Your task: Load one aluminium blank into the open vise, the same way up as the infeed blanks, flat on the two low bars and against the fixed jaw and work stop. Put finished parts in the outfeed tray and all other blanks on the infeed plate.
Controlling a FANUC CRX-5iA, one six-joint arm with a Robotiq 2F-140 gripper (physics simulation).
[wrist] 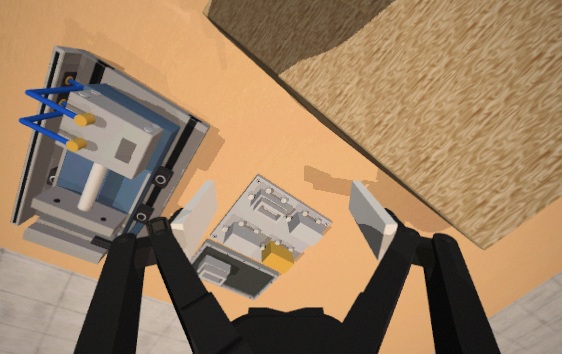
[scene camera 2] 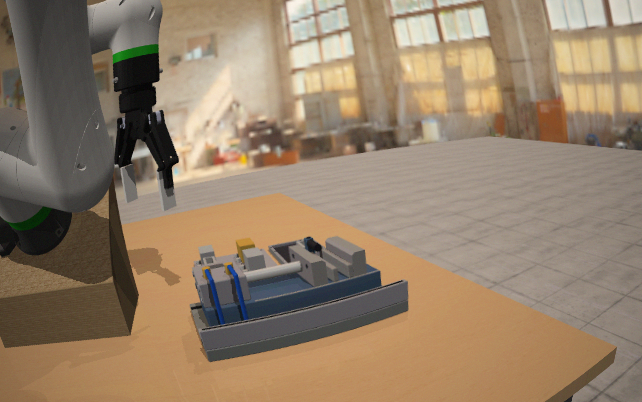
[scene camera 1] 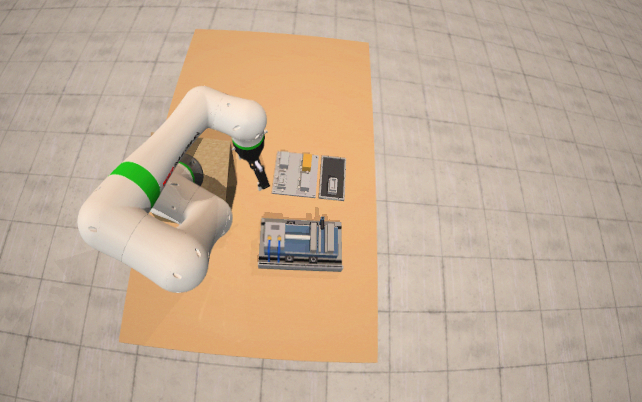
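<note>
My gripper (scene camera 1: 264, 187) (scene camera 2: 149, 204) (wrist: 283, 194) is open and empty, high above the table beside the infeed plate (scene camera 1: 295, 175) (wrist: 237, 212). On the plate are a grey block (scene camera 1: 284, 160) (wrist: 306, 226), another grey block (scene camera 1: 304, 181) (scene camera 2: 254, 259) (wrist: 242, 239), an orange block (scene camera 1: 307, 162) (scene camera 2: 245, 248) (wrist: 277, 257) and a grey piece with a rectangular recess (scene camera 1: 281, 179) (wrist: 267, 207). A recessed grey part (scene camera 1: 333, 185) (wrist: 215, 269) lies in the dark outfeed tray (scene camera 1: 332, 167) (wrist: 250, 272). The vise stands open; no blank shows between its moving jaw (scene camera 1: 314, 236) (scene camera 2: 308, 265) and fixed jaw (scene camera 1: 330, 237) (scene camera 2: 346, 256).
The dark work stop (scene camera 1: 322, 222) (scene camera 2: 312, 245) sticks up at the vise's plate side. Blue hoses (scene camera 1: 269, 251) (scene camera 2: 214, 295) (wrist: 47, 102) rise at the vise's cylinder end. The robot's pedestal (scene camera 1: 212, 155) (scene camera 2: 65, 310) (wrist: 450, 100) stands beside the gripper. The tray lies beside the plate.
</note>
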